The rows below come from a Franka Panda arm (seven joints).
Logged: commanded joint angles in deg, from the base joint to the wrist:
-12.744, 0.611, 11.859, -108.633, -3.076, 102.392, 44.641
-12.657, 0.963, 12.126, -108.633, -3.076, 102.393, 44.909
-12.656, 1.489, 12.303, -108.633, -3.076, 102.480, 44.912
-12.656, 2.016, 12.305, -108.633, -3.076, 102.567, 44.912
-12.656, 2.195, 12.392, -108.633, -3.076, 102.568, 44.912
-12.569, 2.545, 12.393, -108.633, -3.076, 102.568, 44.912
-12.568, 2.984, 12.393, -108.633, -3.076, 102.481, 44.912
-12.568, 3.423, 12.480, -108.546, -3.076, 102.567, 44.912
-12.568, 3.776, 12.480, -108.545, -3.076, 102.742, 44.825
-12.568, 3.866, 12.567, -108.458, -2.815, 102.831, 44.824
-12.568, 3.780, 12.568, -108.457, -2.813, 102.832, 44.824
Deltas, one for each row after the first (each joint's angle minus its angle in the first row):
0.087, 0.352, 0.267, 0.000, 0.000, 0.001, 0.268
0.088, 0.878, 0.444, 0.000, 0.000, 0.088, 0.271
0.088, 1.405, 0.446, 0.000, 0.000, 0.175, 0.271
0.088, 1.584, 0.533, 0.000, 0.000, 0.176, 0.271
0.175, 1.934, 0.534, 0.000, 0.000, 0.176, 0.271
0.176, 2.373, 0.534, 0.000, 0.000, 0.089, 0.271
0.176, 2.812, 0.621, 0.087, 0.000, 0.175, 0.271
0.176, 3.165, 0.621, 0.088, 0.000, 0.350, 0.184
0.176, 3.255, 0.708, 0.175, 0.261, 0.439, 0.183
0.176, 3.169, 0.709, 0.176, 0.263, 0.440, 0.183

